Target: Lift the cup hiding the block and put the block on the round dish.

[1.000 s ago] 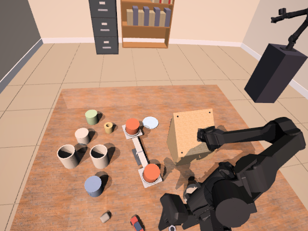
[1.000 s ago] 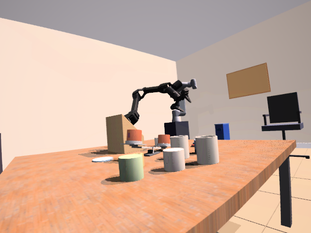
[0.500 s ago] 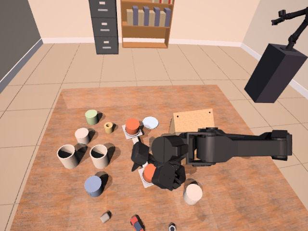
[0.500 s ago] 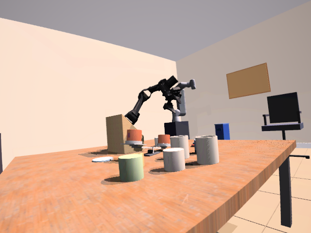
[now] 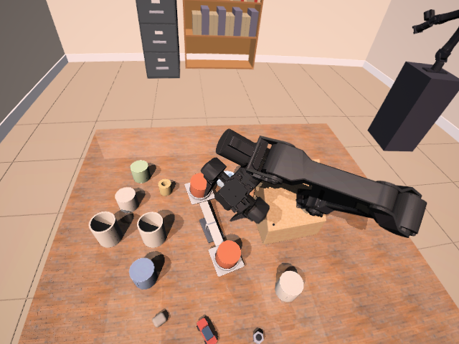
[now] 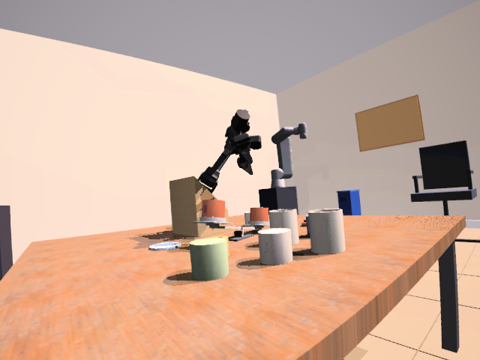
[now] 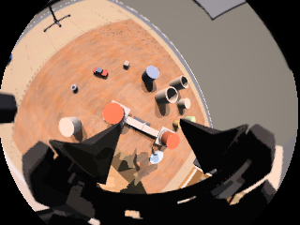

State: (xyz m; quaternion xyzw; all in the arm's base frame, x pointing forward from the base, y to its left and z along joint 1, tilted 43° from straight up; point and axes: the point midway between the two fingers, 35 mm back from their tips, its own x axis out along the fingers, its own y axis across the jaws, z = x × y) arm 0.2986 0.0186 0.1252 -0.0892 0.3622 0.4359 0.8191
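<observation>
Now: gripper tip 4 cm past the pale block, 4 cm to the right of it and 20 cm above it. Round my gripper tip: blue cylinder: 22 cm ahead, 10 cm to the left, 20 cm below; then orange cup: 6 cm ahead, 21 cm to the right, 13 cm below; then toy car: 3 cm ahead, 24 cm to the left, 23 cm below.
</observation>
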